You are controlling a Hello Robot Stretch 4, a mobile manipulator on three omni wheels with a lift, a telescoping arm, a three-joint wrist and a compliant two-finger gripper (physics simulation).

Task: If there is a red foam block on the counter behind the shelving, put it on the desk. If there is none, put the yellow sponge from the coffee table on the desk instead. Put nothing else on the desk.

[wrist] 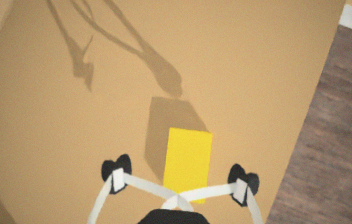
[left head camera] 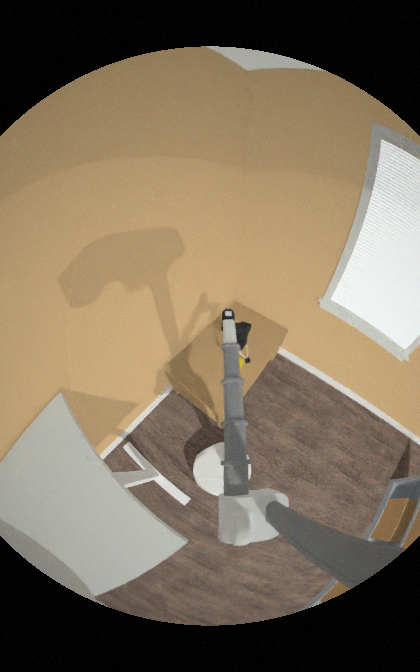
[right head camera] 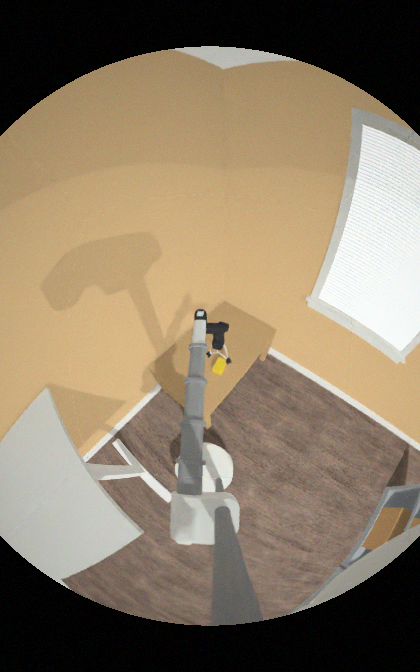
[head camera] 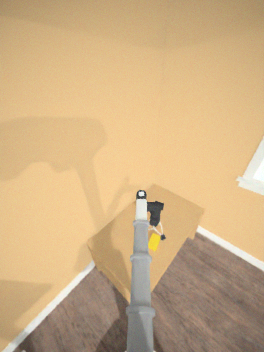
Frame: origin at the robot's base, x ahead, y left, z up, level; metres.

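Seen in the pictures: gripper, fingertip midpoint: (wrist: 179,171) (head camera: 153,235).
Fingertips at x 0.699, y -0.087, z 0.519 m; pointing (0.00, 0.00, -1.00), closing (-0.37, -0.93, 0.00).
A point is followed by its place in that frame.
The yellow sponge (head camera: 154,242) @(x 0.677, y -0.095, z 0.468 m) (left head camera: 241,362) (right head camera: 219,366) (wrist: 188,162) @(x 0.697, y -0.099, z 0.468 m) lies flat on the light-brown coffee table (head camera: 185,210) @(x 1.013, y -0.394, z 0.423 m) (left head camera: 265,332) (right head camera: 250,330) (wrist: 260,75) @(x 0.790, y -0.254, z 0.423 m). My gripper (right head camera: 219,357) (wrist: 179,171) @(x 0.699, y -0.087, z 0.519 m) is open and empty above the table, its fingers spread to either side of the sponge's near part in the wrist view. The sponge's near end is partly hidden by the finger links there, and the arm hides part of the gripper in the head view. A pale grey top, seemingly the desk (left head camera: 90,500) (right head camera: 60,490), is at the lower left. No red foam block or counter shows.
The table stands in a wall corner. A white T-shaped leg (left head camera: 167,490) (right head camera: 156,485) stands beside the grey top. A white round disc (left head camera: 207,470) (right head camera: 218,457) is under the arm. A grey-framed shelving unit (left head camera: 405,487) (right head camera: 400,495) is at the lower right. A window (left head camera: 385,240) (right head camera: 375,235) is at the right.
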